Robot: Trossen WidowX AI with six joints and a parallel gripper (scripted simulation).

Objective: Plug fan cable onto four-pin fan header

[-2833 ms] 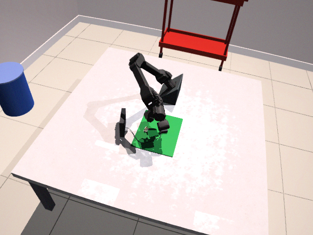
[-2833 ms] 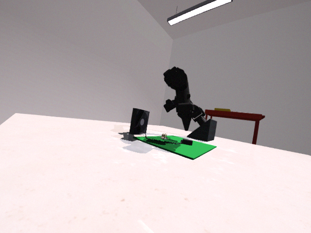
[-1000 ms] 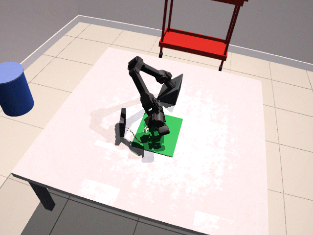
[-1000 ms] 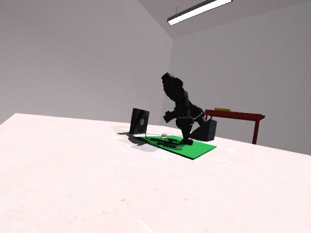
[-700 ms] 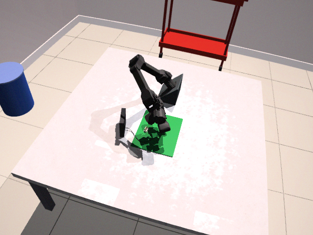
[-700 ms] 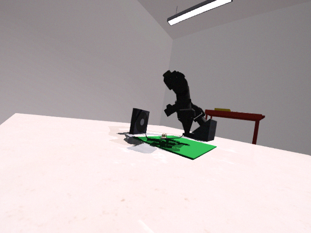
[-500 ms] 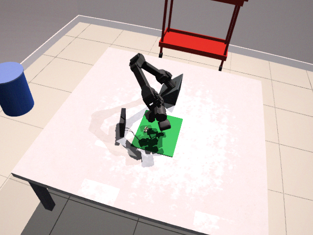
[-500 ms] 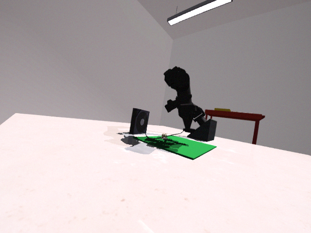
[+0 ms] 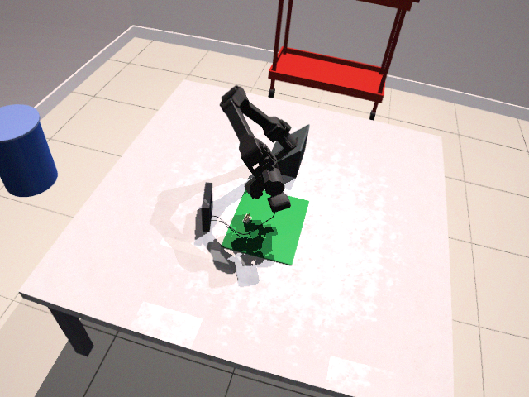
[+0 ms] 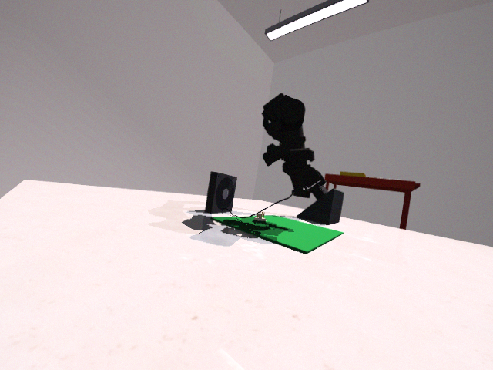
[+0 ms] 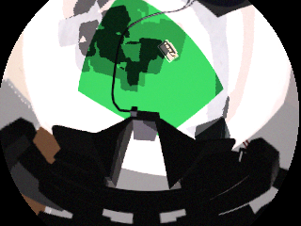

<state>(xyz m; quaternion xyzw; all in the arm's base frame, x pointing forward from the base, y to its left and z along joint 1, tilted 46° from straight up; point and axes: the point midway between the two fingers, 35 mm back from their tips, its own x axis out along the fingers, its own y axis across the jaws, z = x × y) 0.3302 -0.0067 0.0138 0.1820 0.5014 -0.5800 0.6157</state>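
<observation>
Now: gripper tip 9 cm to the left of the four-pin header, 9 cm above it and 2 cm short of it. Also, from my gripper tip: black fan: 22 cm to the right, 4 cm ahead, 3 cm below; then fan plug: 1 cm to the left; then green board: 11 cm below, 2 cm to the right, 1 cm ahead.
</observation>
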